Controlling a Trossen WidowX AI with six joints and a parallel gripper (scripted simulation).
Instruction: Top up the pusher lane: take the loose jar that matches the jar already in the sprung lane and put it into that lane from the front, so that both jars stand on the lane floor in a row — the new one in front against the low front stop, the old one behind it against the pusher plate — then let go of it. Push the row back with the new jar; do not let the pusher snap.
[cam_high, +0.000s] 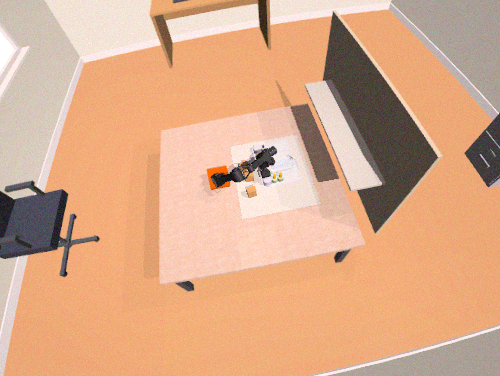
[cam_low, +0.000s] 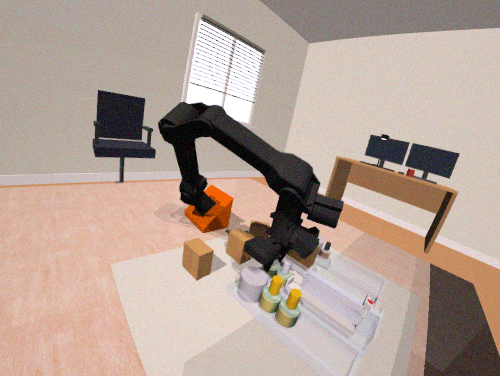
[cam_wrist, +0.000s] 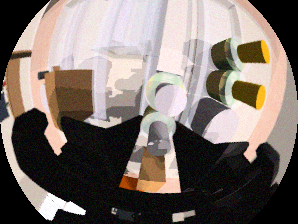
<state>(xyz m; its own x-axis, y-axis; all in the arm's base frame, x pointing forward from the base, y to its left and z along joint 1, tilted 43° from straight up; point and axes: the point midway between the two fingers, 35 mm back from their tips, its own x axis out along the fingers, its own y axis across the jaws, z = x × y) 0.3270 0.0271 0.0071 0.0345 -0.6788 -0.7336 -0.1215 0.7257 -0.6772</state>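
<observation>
Right now my gripper tip is 14 cm short of the clear lane rack, 4 cm to the right of it and 1 cm above it. Round my gripper tip: red mark (22 cm ahead, 6 cm to the left, 4 cm above); small bottle (22 cm to the left, 3 cm ahead).
</observation>
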